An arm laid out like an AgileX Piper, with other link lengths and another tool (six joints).
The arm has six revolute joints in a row. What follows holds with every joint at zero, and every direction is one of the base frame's.
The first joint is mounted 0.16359 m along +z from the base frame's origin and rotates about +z.
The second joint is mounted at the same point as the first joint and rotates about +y.
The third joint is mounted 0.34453 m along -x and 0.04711 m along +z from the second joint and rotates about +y.
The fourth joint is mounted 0.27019 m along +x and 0.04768 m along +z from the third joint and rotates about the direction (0.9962, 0, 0.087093).
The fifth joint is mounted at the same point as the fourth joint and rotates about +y.
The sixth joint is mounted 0.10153 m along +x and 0.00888 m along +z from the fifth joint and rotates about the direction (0.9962, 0, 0.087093).
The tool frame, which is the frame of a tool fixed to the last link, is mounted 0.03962 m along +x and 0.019 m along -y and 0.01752 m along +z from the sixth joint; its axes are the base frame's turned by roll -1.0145, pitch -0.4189 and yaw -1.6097 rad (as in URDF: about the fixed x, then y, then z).
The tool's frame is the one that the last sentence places.
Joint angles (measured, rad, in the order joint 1, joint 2, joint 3, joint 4, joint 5, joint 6), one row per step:
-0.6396, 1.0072, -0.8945, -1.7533, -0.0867, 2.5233
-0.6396, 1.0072, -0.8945, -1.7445, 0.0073, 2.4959
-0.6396, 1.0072, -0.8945, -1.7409, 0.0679, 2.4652
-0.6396, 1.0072, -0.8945, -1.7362, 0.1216, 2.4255
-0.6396, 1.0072, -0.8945, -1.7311, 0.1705, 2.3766
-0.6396, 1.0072, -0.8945, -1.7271, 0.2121, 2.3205
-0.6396, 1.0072, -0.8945, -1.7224, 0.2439, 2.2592
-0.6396, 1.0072, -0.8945, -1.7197, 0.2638, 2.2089
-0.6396, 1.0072, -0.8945, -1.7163, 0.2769, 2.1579
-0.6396, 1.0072, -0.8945, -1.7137, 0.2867, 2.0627
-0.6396, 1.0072, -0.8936, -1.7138, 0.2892, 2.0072
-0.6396, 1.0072, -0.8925, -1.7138, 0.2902, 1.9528
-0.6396, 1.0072, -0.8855, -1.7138, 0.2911, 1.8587
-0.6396, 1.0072, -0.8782, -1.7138, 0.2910, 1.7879
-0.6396, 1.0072, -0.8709, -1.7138, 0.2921, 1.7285
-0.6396, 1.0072, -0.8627, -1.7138, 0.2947, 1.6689
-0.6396, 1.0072, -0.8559, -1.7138, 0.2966, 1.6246
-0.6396, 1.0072, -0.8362, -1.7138, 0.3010, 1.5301
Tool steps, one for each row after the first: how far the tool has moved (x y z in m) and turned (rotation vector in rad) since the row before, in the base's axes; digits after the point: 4 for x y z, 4 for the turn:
-0.0092, -0.0098, 0.0029, -0.0274, -0.0017, -0.0918
-0.0064, -0.0059, 0.0021, -0.0285, 0.0097, -0.0592
-0.0060, -0.0049, 0.0021, -0.0322, 0.0174, -0.0527
-0.0057, -0.0041, 0.0021, -0.0363, 0.0259, -0.0483
-0.0050, -0.0032, 0.0021, -0.0395, 0.0343, -0.0414
-0.0039, -0.0023, 0.0019, -0.0396, 0.0404, -0.0321
-0.0024, -0.0013, 0.0014, -0.0317, 0.0354, -0.0204
-0.0015, -0.0008, 0.0013, -0.0301, 0.0368, -0.0138
-0.0009, -0.0003, 0.0022, -0.0567, 0.0731, -0.0112
0.0000, 0.0001, 0.0009, -0.0332, 0.0448, -0.0033
0.0003, 0.0002, 0.0008, -0.0321, 0.0443, -0.0018
0.0008, 0.0004, -0.0008, -0.0524, 0.0808, -0.0019
0.0008, 0.0004, -0.0015, -0.0381, 0.0625, -0.0002
0.0006, 0.0003, -0.0018, -0.0314, 0.0533, -0.0009
0.0005, 0.0002, -0.0022, -0.0311, 0.0541, -0.0020
0.0004, 0.0002, -0.0019, -0.0226, 0.0409, -0.0011
0.0010, 0.0004, -0.0063, -0.0449, 0.0915, -0.0016

